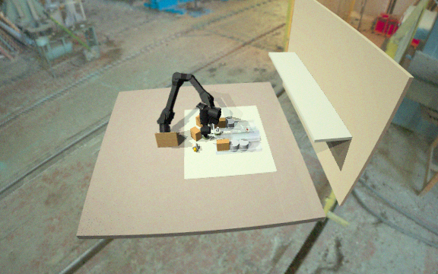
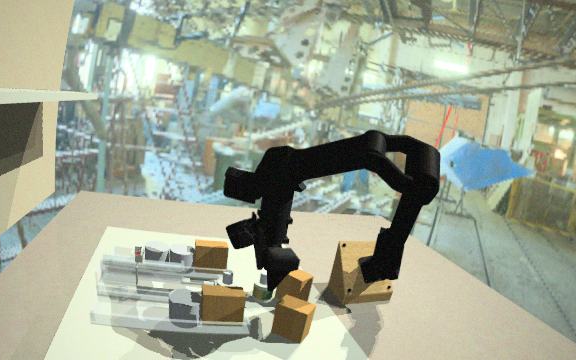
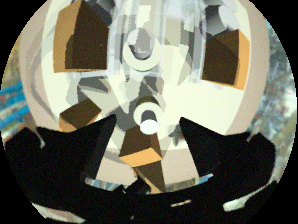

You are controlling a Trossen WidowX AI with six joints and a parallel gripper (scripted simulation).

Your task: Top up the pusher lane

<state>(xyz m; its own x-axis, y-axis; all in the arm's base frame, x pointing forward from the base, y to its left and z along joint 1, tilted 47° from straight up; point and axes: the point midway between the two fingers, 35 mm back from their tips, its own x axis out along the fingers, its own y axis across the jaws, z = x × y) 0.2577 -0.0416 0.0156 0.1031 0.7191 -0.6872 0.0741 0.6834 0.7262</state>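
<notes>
Right now my gripper tip is 90 mm to the left of the yellow jar, 80 mm past it and 30 mm above it. Round my gripper tip: red mark: 260 mm ahead, 50 mm to the right, 20 mm above; then pusher plate: 190 mm ahead, 30 mm to the right; then clear sprung lane: 230 mm ahead, 30 mm to the right, 30 mm below.
</notes>
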